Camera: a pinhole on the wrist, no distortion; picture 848 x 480 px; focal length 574.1 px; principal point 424.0 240.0 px. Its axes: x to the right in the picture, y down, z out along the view. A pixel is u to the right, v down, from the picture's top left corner.
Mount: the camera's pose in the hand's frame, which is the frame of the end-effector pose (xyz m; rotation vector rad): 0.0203 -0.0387 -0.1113 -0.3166 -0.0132 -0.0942
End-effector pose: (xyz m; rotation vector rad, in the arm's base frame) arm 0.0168 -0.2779 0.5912 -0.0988 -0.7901 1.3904
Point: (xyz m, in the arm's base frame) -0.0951 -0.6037 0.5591
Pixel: outside the picture
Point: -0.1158 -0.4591 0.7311
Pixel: 242 102
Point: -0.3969 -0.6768 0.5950
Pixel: 37 334
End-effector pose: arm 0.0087 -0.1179 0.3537 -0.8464 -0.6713 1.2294
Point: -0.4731 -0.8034 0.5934
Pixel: outside the picture
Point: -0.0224 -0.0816 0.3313
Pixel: 443 370
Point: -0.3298 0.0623 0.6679
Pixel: 526 29
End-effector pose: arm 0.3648 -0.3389 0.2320 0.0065 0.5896 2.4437
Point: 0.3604 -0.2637 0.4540
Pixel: 422 189
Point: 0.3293 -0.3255 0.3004
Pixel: 438 302
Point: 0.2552 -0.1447 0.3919
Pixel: 724 137
